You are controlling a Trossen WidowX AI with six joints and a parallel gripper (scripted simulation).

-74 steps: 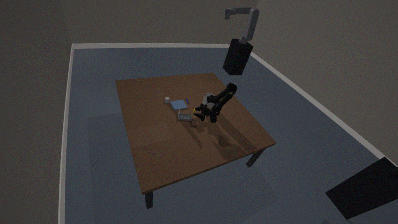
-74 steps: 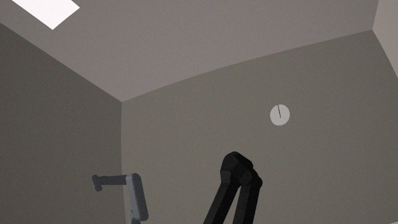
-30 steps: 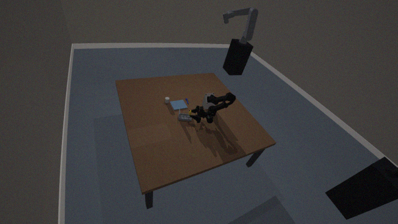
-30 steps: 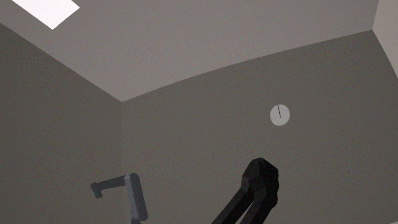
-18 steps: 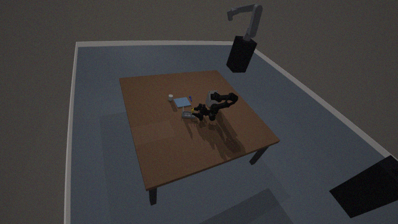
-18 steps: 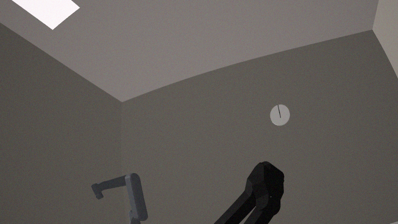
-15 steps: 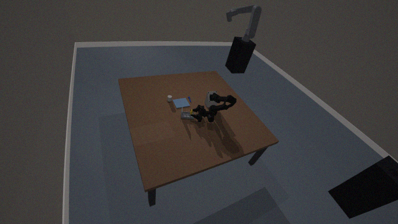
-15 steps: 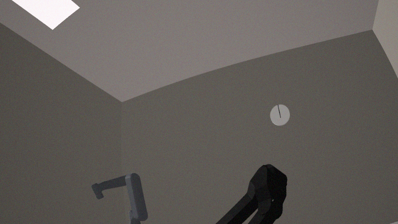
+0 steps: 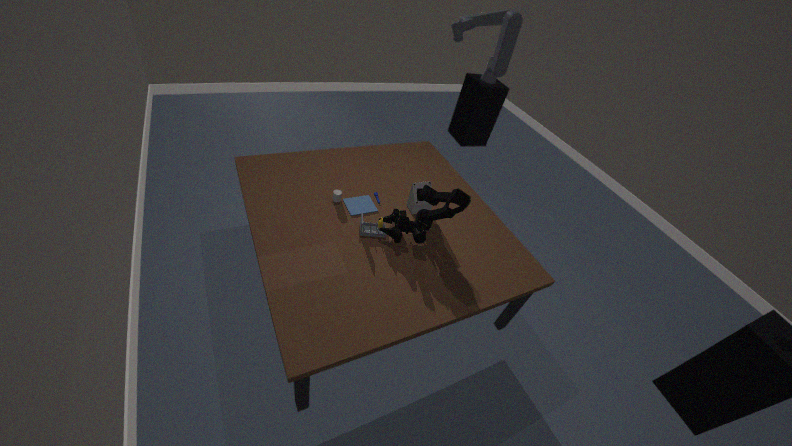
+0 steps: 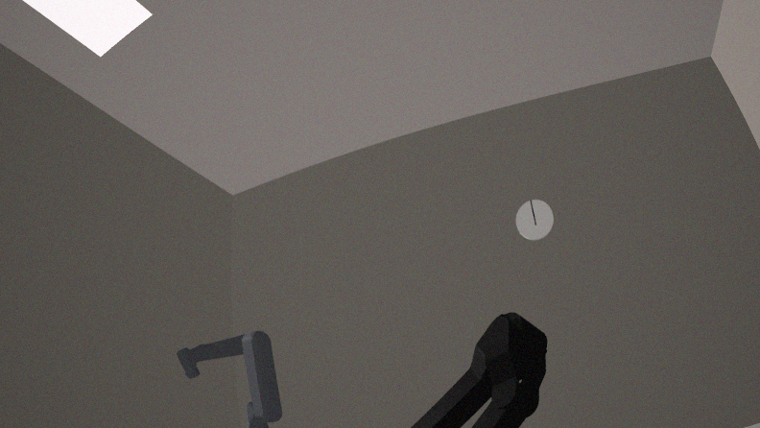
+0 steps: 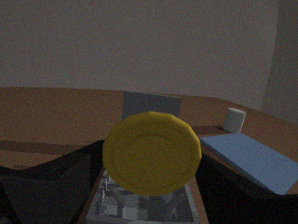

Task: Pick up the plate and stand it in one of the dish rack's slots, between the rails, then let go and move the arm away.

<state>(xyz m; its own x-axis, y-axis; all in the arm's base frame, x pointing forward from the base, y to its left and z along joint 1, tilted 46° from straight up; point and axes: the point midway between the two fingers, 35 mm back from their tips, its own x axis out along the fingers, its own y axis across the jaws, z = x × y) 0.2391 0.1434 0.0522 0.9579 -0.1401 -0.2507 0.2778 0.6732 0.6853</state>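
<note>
My gripper tip is now 10 mm past the yellow plate. From my gripper tip the other things lie so: blue mat 200 mm to the right, 50 mm below, 30 mm ahead; grey wire dish rack 30 mm below, 20 mm ahead, 10 mm to the right; blue spoon 250 mm to the right, 80 mm behind, 50 mm below.
</note>
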